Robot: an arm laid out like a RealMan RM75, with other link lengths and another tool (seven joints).
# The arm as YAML. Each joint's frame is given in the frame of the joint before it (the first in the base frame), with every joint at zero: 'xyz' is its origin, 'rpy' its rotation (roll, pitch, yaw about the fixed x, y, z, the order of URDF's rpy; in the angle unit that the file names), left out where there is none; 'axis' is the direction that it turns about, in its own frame. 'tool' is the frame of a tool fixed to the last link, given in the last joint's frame.
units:
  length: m
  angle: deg
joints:
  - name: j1
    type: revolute
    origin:
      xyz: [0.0, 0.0, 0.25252]
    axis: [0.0, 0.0, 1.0]
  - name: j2
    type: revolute
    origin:
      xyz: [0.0, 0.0, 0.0]
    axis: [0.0, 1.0, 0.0]
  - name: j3
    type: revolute
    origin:
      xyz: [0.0, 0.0, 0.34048]
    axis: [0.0, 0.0, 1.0]
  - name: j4
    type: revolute
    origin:
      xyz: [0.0, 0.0, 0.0]
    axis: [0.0, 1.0, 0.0]
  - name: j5
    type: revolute
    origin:
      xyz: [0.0, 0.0, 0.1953]
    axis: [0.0, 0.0, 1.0]
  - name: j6
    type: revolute
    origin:
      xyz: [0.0, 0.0, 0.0]
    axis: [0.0, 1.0, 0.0]
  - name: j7
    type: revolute
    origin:
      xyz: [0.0, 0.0, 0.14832]
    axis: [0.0, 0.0, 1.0]
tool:
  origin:
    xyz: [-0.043, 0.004, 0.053]
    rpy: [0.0, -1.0, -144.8]
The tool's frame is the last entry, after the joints.
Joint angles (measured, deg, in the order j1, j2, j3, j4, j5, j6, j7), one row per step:
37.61, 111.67, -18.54, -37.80, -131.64, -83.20, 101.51
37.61, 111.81, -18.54, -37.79, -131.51, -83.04, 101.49
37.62, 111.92, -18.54, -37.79, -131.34, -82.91, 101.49
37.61, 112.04, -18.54, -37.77, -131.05, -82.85, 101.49
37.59, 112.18, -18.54, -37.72, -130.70, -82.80, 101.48
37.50, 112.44, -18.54, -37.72, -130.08, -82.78, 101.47
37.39, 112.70, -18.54, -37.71, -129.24, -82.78, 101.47
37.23, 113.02, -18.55, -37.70, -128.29, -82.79, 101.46
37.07, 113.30, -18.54, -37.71, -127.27, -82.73, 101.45
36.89, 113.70, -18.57, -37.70, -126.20, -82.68, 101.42
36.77, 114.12, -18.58, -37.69, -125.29, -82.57, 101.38
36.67, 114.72, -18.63, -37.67, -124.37, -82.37, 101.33
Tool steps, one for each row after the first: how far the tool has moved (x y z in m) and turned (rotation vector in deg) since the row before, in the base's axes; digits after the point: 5 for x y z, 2 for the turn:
-0.00036, 0.00019, -0.00085, 0.11, 0.13, -0.03
-0.00051, 0.00031, -0.00047, 0.14, 0.15, -0.01
-0.00081, 0.00014, -0.00044, 0.14, 0.29, 0.02
-0.00094, 0.00004, -0.00062, 0.14, 0.37, 0.03
-0.00143, -0.00028, -0.00091, 0.25, 0.65, 0.05
-0.00179, -0.00019, -0.00041, 0.37, 0.83, 0.08
-0.00181, -0.00051, -0.00069, 0.40, 0.95, 0.07
-0.00163, -0.00015, 0.00014, 0.55, 0.94, 0.04
-0.00197, -0.00058, -0.00100, 0.46, 1.05, 0.05
-0.00199, -0.00036, -0.00141, 0.41, 0.93, 0.04
-0.00254, -0.00053, -0.00303, 0.34, 1.02, 0.02

